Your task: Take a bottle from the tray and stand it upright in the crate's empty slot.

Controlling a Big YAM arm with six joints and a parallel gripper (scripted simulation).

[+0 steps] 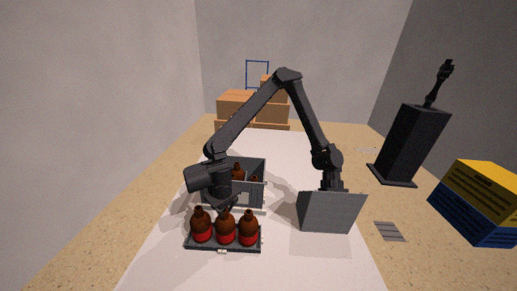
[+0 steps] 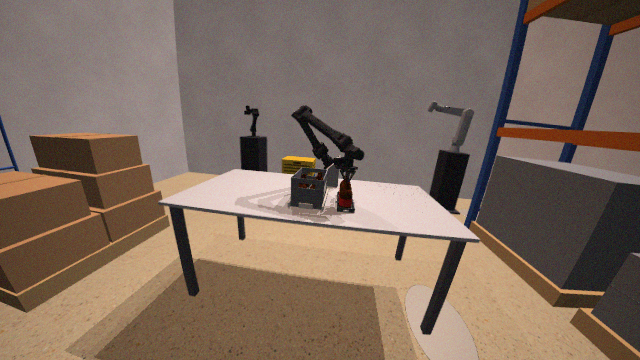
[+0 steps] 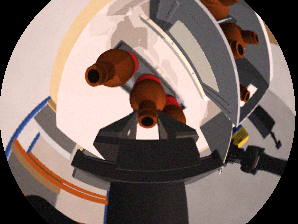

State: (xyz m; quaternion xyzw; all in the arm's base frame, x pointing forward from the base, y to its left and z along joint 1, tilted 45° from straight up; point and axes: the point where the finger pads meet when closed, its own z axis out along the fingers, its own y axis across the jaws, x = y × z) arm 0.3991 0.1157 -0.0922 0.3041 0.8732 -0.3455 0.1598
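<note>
My hand is 60 mm above the brown bottle. Also, from my hand: grey crate 10 mm ahead, 220 mm to the right, 60 mm below; then dark tray 140 mm below.
</note>
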